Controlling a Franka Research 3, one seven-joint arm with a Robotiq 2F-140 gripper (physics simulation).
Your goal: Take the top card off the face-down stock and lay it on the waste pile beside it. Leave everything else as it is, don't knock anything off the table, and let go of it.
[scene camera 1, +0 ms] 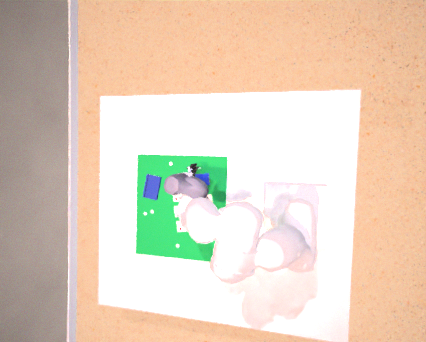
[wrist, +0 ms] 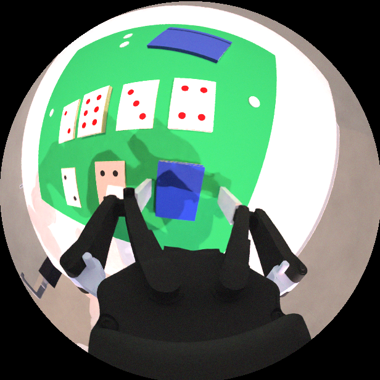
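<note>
The face-down stock (scene camera 1: 203, 178) (wrist: 176, 204) is a squared blue stack on the green mat (scene camera 1: 155, 240) (wrist: 210, 145). My gripper (wrist: 185, 191) is open and empty, with its pale fingertips apart on either side of the stock in the wrist view. Their exact height above the mat is hard to tell. The face-up pile with black pips (wrist: 110, 170) lies left of the stock, apart from it, and looks to be the waste pile. The left finger hides its lower part. In scene camera 1 the grey wrist and arm hide the fingertips and part of the stock.
Face-up red-pip cards (wrist: 192, 105) (wrist: 138, 105) (wrist: 94, 111) (wrist: 69, 121) form a row beyond the stock. A narrow-looking black-pip card (wrist: 71, 187) lies at the far left. A flat blue box (scene camera 1: 152, 187) (wrist: 190, 44) and white discs (scene camera 1: 170, 163) (wrist: 254, 102) are also on the mat.
</note>
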